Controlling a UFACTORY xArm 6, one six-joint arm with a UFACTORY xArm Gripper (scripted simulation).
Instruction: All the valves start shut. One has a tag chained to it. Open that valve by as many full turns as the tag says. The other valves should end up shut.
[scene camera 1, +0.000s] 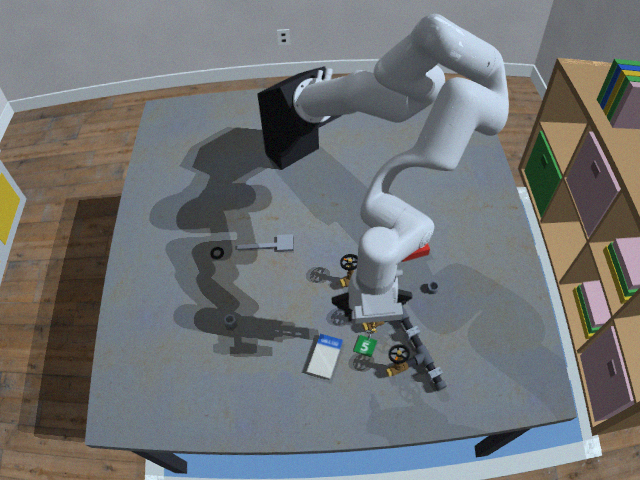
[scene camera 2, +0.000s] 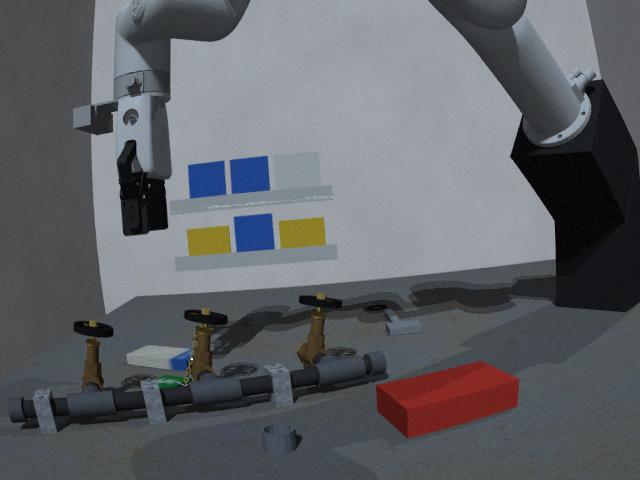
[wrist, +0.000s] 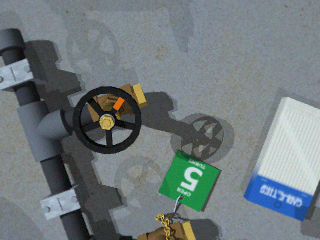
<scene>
In view: my gripper (scene camera 2: 147, 232), a red block (scene camera 2: 415, 406) and a valve (wrist: 109, 148).
My gripper also shows in scene camera 1 (scene camera 1: 369, 314). The wrist view does not show the red block: it is out of frame.
</scene>
